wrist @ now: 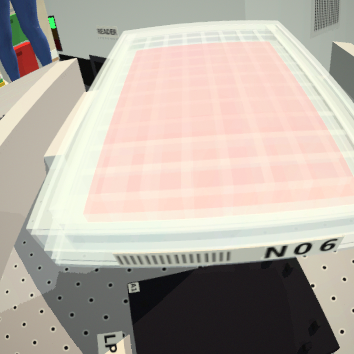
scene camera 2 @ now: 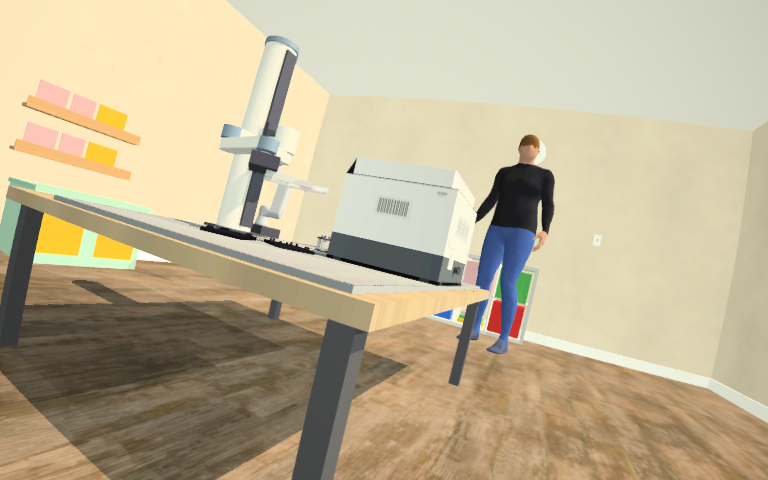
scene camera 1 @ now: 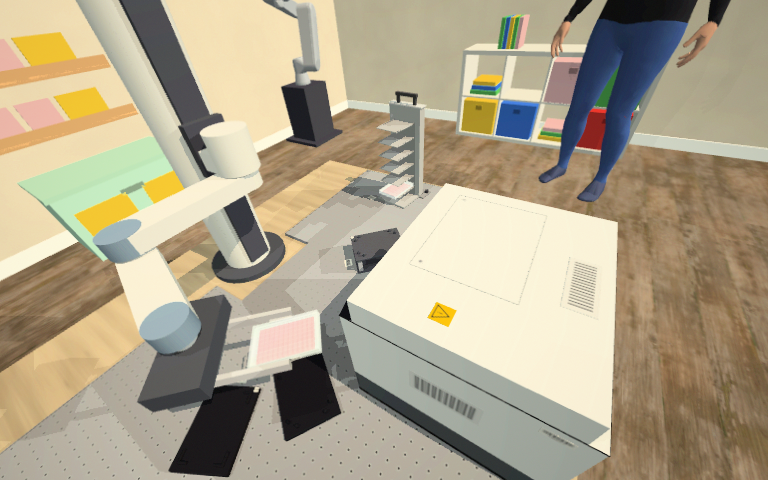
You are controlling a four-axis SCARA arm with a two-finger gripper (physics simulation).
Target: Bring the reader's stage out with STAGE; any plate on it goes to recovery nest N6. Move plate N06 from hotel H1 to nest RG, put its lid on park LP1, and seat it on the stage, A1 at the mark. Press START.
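Places are measured from the arm's base along level axes (x up, y right, z ahead), in centimetres.
Pixels of known places: gripper, fingertip midpoint: (wrist: pixel 208 64) (scene camera 2: pixel 310 187) (scene camera 1: pixel 291 335); arm's base, link origin: (scene camera 1: pixel 250 257).
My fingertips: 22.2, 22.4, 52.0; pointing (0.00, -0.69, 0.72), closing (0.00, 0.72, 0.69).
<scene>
For each thing: its top centre in the pictures, then the offset to it from my fingertips, as dx, dy, dz. "pt": a spot on its surface instead.
- lidded plate N06, top centre: (wrist: pixel 209 55) (scene camera 1: pixel 283 335) +0.8, +0.9, -0.9
- reader, top centre: (scene camera 1: pixel 492 255) (scene camera 2: pixel 419 179) +13.1, -23.4, +28.0
- black nest, top centre: (wrist: pixel 229 316) (scene camera 1: pixel 303 387) (scene camera 2: pixel 289 242) -18.9, +2.4, -1.0
- A1 tag, surface spot: (wrist: pixel 133 287) pt -19.9, -6.2, -4.4
- label, surface spot: (wrist: pixel 109 342) pt -20.9, -3.9, -9.6
- pink plate, top centre: (scene camera 1: pixel 396 186) -14.7, -77.4, -22.3
- dark fixture, top centre: (scene camera 1: pixel 377 240) -13.9, -43.4, -10.1
A lidded plate N06 (scene camera 1: pixel 286 338) (wrist: pixel 215 135) with pink wells is held level in my gripper (scene camera 1: pixel 291 337) (wrist: pixel 208 64), which is shut on its sides. It hangs above the perforated deck, left of the reader (scene camera 1: pixel 481 243) (scene camera 2: pixel 390 206) (wrist: pixel 200 12). In scene camera 2 the fingers show small and pale. Below the plate's near edge, the wrist view shows a black nest (wrist: pixel 225 310) with an A1 tag (wrist: pixel 133 287) and a label (wrist: pixel 109 342) starting "LP", cut off. Scene camera 1 shows two black nests (scene camera 1: pixel 215 433) (scene camera 1: pixel 308 396). The stage does not show.
The plate hotel (scene camera 1: pixel 419 150) stands at the back, with another pink plate (scene camera 1: pixel 396 190) low in it. A dark fixture (scene camera 1: pixel 373 244) lies left of the reader. The arm's column (scene camera 1: pixel 240 226) (scene camera 2: pixel 249 169) stands at the left. A person (scene camera 1: pixel 617 90) (scene camera 2: pixel 518 198) stands behind the reader.
</scene>
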